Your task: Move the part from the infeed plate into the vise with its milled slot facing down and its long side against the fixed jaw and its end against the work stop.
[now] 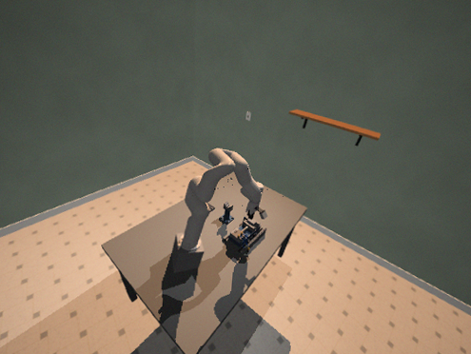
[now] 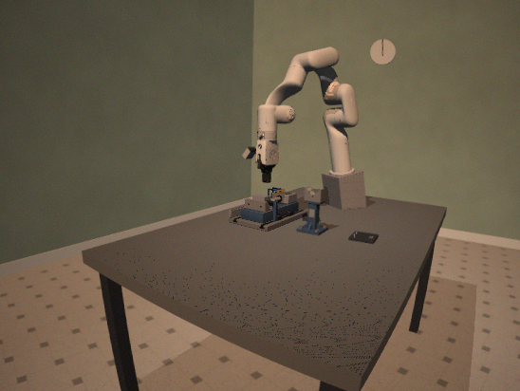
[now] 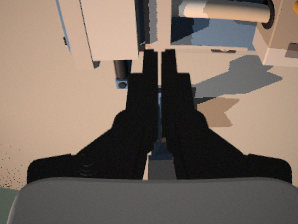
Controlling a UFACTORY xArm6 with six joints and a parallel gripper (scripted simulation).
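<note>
The part is 3 cm ahead of my hand, 1 cm to the right of it and 9 cm below it. The rest, counted from my hand: air cylinder rod 5 cm behind, 1 cm to the left, 10 cm below; then work stop 4 cm ahead, 4 cm to the left, 9 cm below; then vise base rail 5 cm behind, 9 cm to the right, 14 cm below.
</note>
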